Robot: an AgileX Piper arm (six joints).
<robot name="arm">
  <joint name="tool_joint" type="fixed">
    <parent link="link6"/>
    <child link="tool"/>
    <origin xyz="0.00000 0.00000 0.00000" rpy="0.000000 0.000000 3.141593"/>
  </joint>
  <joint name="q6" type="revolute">
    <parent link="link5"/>
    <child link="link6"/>
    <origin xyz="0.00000 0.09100 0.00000" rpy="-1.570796 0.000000 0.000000"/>
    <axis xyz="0 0 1"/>
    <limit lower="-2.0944" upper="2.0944"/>
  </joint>
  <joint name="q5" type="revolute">
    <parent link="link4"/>
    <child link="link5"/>
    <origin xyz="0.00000 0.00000 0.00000" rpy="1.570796 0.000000 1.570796"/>
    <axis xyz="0 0 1"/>
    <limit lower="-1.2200" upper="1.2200"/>
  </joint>
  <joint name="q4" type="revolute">
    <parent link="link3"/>
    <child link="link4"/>
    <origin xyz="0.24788 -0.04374 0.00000" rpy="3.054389 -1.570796 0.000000"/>
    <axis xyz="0 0 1"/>
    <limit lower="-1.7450" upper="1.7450"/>
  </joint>
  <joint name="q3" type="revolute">
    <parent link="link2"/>
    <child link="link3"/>
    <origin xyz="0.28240 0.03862 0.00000" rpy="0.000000 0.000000 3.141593"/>
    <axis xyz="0 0 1"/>
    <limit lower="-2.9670" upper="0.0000"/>
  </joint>
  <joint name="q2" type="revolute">
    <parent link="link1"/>
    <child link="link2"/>
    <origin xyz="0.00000 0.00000 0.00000" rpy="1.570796 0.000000 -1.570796"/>
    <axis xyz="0 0 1"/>
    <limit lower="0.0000" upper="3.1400"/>
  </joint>
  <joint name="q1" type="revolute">
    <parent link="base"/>
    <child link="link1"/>
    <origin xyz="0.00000 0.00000 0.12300" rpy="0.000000 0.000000 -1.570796"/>
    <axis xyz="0 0 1"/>
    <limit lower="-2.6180" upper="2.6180"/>
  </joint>
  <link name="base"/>
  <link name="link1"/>
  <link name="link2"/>
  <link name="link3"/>
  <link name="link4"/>
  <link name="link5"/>
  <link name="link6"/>
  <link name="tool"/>
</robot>
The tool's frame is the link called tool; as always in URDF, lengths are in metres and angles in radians.
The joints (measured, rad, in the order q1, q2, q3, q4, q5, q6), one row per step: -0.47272, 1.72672, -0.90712, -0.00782, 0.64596, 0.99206; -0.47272, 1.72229, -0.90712, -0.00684, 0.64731, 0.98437; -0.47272, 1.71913, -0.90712, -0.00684, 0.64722, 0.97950; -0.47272, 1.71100, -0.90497, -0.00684, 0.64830, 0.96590; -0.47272, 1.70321, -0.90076, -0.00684, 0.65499, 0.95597; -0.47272, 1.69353, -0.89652, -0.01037, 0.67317, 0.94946; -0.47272, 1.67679, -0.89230, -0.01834, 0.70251, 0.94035; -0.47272, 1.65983, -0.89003, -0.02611, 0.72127, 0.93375; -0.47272, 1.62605, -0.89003, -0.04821, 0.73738, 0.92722; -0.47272, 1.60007, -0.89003, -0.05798, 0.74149, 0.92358; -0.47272, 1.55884, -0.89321, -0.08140, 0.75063, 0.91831; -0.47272, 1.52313, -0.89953, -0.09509, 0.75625, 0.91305
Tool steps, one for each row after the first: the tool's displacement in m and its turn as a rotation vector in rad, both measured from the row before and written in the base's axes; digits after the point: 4 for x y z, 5 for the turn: -0.0002, 0.0002, 0.0013, -0.00206, -0.00237, 0.00688; -0.0001, 0.0000, 0.0010, -0.00232, -0.00244, 0.00478; -0.0008, 0.0004, 0.0019, -0.00463, -0.00307, 0.01332; -0.0017, 0.0009, 0.0013, -0.00037, 0.00373, 0.00969; -0.0028, 0.0012, 0.0016, 0.00223, 0.01321, 0.00858; -0.0041, 0.0015, 0.0035, 0.00059, 0.01868, 0.01380; -0.0029, 0.0009, 0.0041, -0.00467, 0.00706, 0.01113; -0.0034, 0.0002, 0.0094, -0.02480, -0.00699, 0.01961; -0.0020, 0.0003, 0.0073, -0.01765, -0.01540, 0.00919; -0.0033, 0.0000, 0.0122, -0.03452, -0.02170, 0.01784; -0.0023, 0.0002, 0.0114, -0.02823, -0.02612, 0.01189
